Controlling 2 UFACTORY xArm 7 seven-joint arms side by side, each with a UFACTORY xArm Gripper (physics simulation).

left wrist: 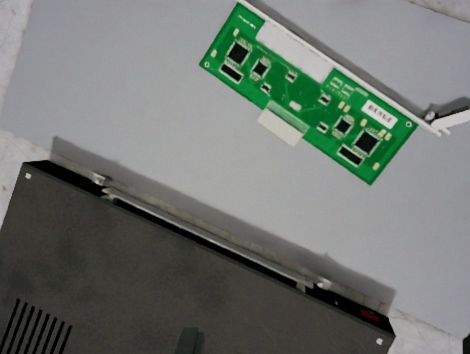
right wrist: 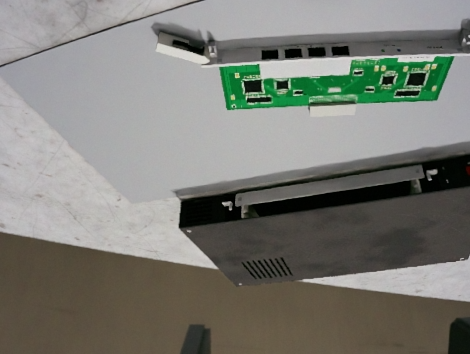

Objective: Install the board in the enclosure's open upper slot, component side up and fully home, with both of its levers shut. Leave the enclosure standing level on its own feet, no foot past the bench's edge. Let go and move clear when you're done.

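Places are measured from the left arm's base along level axes (x left, y ahead, z down), in centimetres.
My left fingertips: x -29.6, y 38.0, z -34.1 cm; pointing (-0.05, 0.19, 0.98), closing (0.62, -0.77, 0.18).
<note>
For each thing: its middle in the pictures, then the offset to it from my left fingertips. "spot": a spot on its surface instead. Level surfaces: height alone.
- green board at a spot on its surface: (right wrist: 330, 90) (left wrist: 291, 104) spot: dz +33.5, dx -10.8, dy -4.6 cm
- dark enclosure at the middle of its body: (left wrist: 162, 336) (right wrist: 337, 231) dz +31.6, dx +1.5, dy +23.4 cm
- light grey strip at a spot on its surface: (left wrist: 210, 235) (right wrist: 329, 184) spot: dz +32.6, dx -4.6, dy +11.7 cm
- grey mat at its surface level: dz +33.9 cm
- pale mottled bench at its surface level: dz +34.1 cm
The green board (left wrist: 310, 95) (right wrist: 330, 90) lies component side up on the grey mat, apart from the enclosure. A white lever (left wrist: 452, 120) at one end and a white lever (right wrist: 180, 46) at the other are both swung outward. The dark enclosure (left wrist: 150, 260) (right wrist: 320, 235) has a long dark slot beside a light grey strip (left wrist: 210, 235) (right wrist: 330, 185) on its front. Its feet are hidden. My left gripper (left wrist: 330, 344) is open and empty, above the enclosure. My right gripper (right wrist: 327, 340) is open and empty, away from the board and the enclosure.
The grey mat (left wrist: 125, 100) (right wrist: 150, 125) lies on the pale mottled bench (left wrist: 12, 150) (right wrist: 30, 180). In the right wrist view the bench's edge runs behind the enclosure, with brown floor (right wrist: 100, 290) beyond. Small light hooks flank the slot.
</note>
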